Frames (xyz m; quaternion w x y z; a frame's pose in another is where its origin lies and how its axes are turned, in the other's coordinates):
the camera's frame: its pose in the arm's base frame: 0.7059 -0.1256 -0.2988 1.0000 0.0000 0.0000 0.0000
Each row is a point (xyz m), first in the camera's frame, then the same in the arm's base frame.
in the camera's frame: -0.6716 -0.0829 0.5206
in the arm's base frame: 0.0343 -0.2085 0.2218
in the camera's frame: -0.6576 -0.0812 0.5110
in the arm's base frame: 0.0483 -0.2068 0.2122
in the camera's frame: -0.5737 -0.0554 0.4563
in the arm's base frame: 0.1322 -0.1810 0.1575
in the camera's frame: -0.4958 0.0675 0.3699
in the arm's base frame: 0.2101 -0.0581 0.0711
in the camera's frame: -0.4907 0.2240 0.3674
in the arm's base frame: 0.2152 0.0984 0.0686
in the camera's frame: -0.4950 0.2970 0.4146
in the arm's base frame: 0.2109 0.1714 0.1158
